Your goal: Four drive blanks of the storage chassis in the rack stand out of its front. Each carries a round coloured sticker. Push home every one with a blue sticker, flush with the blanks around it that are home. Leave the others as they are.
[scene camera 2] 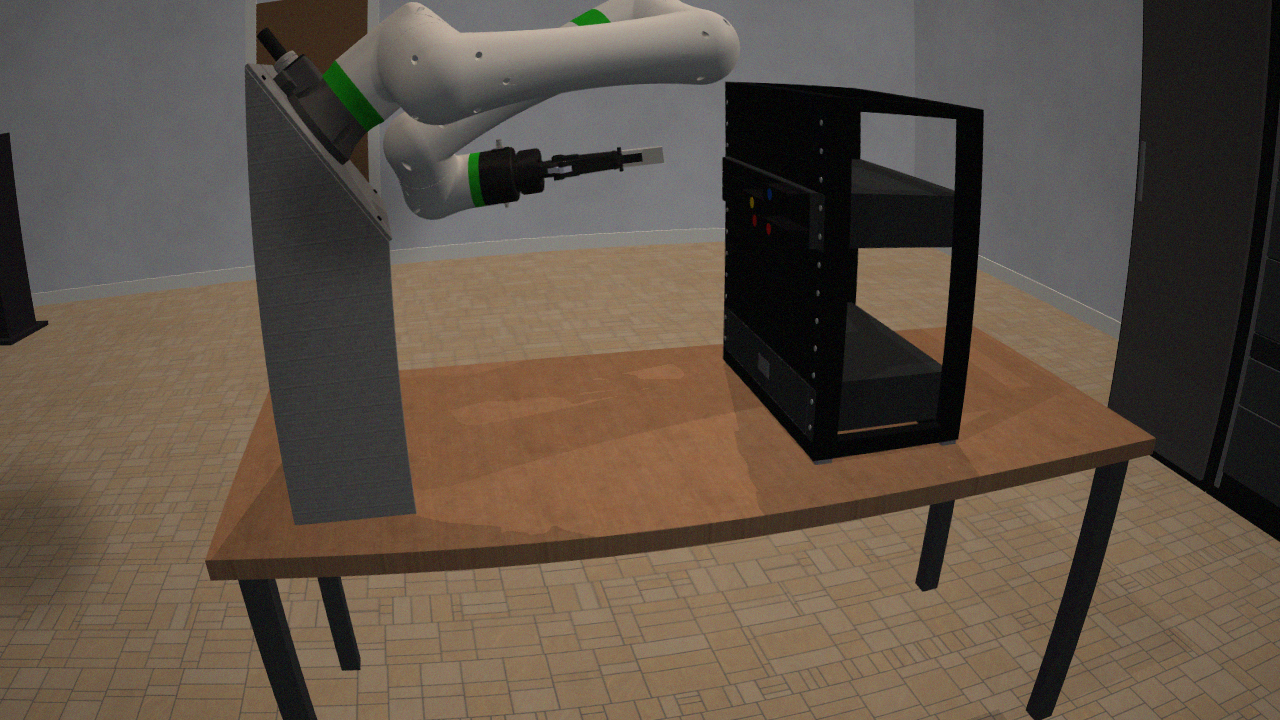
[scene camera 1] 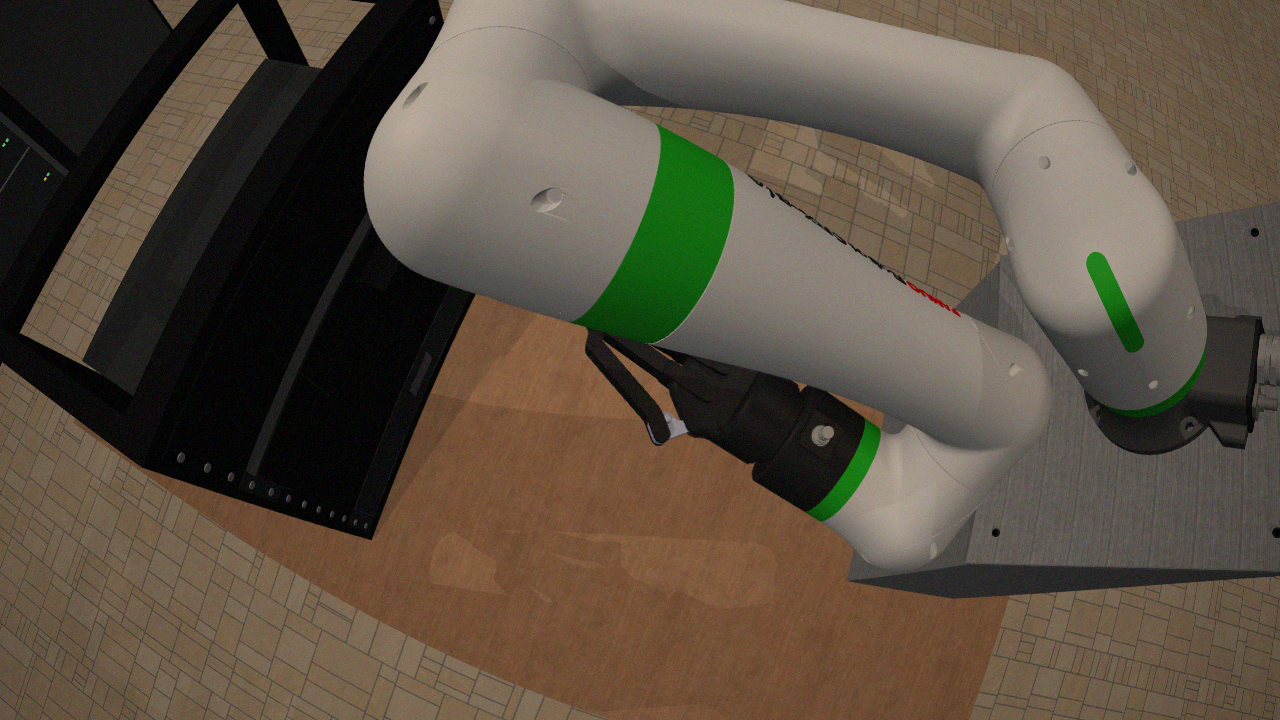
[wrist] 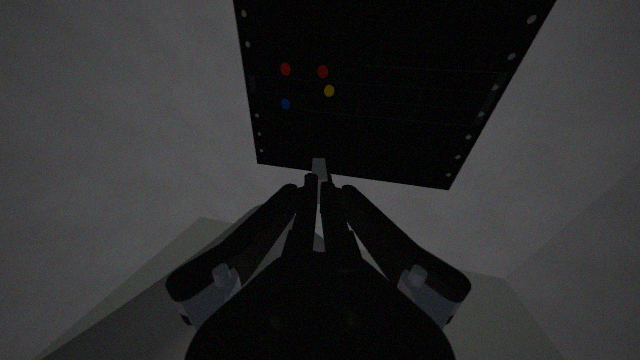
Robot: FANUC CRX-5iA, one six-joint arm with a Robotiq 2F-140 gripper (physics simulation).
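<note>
The storage chassis [scene camera 2: 816,219] sits high in the black rack [scene camera 2: 968,268] [scene camera 1: 80,402]. One blue sticker [scene camera 2: 769,194] [wrist: 285,104], one yellow sticker [scene camera 2: 751,203] [wrist: 329,91] and two red ones show on its dark front: one red sticker [scene camera 2: 754,220] [wrist: 323,71] and another red sticker [scene camera 2: 768,229] [wrist: 285,69]. How far each blank stands out is too dark to tell. My gripper [scene camera 2: 639,157] [wrist: 318,168] is shut, with a pale grey flat tip reaching past its fingers. It is in front of the rack, apart from it. In scene camera 1, my arm hides the fingertips and stickers.
The rack stands on the wooden table [scene camera 1: 554,644] [scene camera 2: 572,465]. The arm is mounted on a grey pedestal [scene camera 1: 1118,501] [scene camera 2: 344,358]. Its big white elbow [scene camera 1: 501,179] [scene camera 2: 698,44] is close to the rack's upper front. A dark cabinet [scene camera 2: 1181,223] stands beyond the table at the right.
</note>
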